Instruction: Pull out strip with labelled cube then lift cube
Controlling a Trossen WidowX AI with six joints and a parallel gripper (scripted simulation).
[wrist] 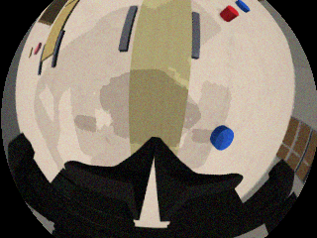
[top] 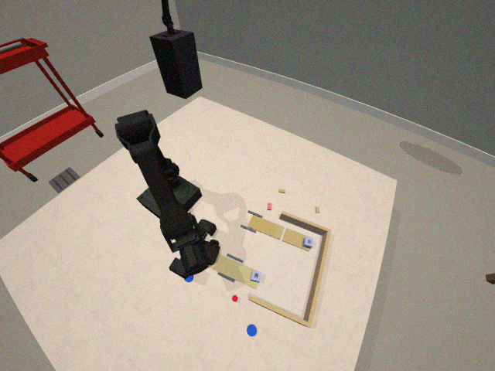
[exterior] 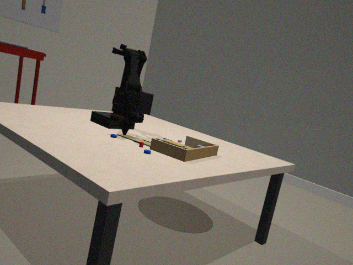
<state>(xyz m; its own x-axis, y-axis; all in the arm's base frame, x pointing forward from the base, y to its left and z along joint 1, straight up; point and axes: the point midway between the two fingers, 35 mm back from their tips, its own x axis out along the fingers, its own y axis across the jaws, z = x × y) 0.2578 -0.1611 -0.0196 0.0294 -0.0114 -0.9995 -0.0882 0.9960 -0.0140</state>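
Right now my gripper tip is 180 mm short of the red disc, 60 mm to the left of it and 10 mm below it. The rest, counted from my gripper tip: pink block 130 mm ahead, 300 mm to the left.
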